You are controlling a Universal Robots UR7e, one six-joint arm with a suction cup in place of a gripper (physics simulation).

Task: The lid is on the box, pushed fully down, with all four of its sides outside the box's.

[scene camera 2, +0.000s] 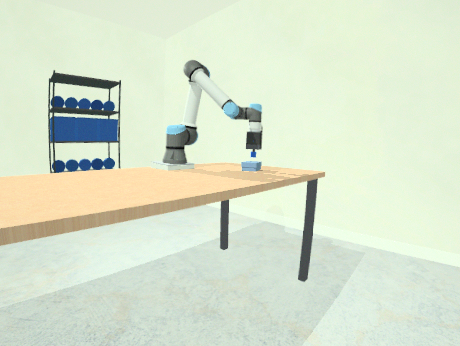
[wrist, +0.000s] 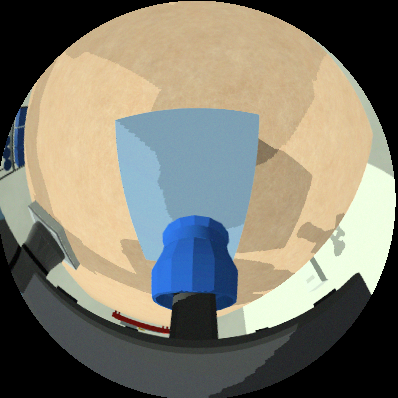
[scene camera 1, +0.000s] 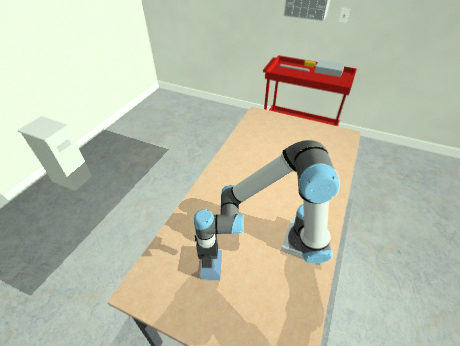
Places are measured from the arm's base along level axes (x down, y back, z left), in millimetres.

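Where they show: hand, tool point: (scene camera 2: pixel 253 157) (wrist: pixel 195 242); arm's base, link origin: (scene camera 2: pixel 174 162) (wrist: pixel 49 240).
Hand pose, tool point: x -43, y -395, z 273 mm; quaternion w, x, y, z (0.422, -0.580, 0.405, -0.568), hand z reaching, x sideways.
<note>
Each offset is from my tool point to the top centre of the thing. Level surfaces: height alone.
The light blue lid {dx +28, dy +10, dz +1 mm} (scene camera 1: pixel 213 272) (scene camera 2: pixel 251 163) (wrist: pixel 205 160) lies flat on the box {dx +31, dy +11, dz +1 mm} (scene camera 2: pixel 251 169), its top level. A thin line between lid and box shows low on the side in scene camera 2; the lid covers the box in the wrist view. How the lid's four sides sit against the box's is too small to tell. My gripper, a blue suction cup (scene camera 2: pixel 253 154) (wrist: pixel 195 225), is open and holds nothing. It hangs a little above the lid, with a gap between them in scene camera 2. In scene camera 1 the arm's tool hides part of the lid.
The box stands on the wooden table {dx +79 mm} (scene camera 1: pixel 250 300) (scene camera 2: pixel 100 200) near its end. The arm's base plate (scene camera 1: pixel 289 245) is on the table to the right in scene camera 1. A red cart (scene camera 1: pixel 310 78) stands beyond the table's far end. A shelf rack (scene camera 2: pixel 85 80) stands behind the arm.
</note>
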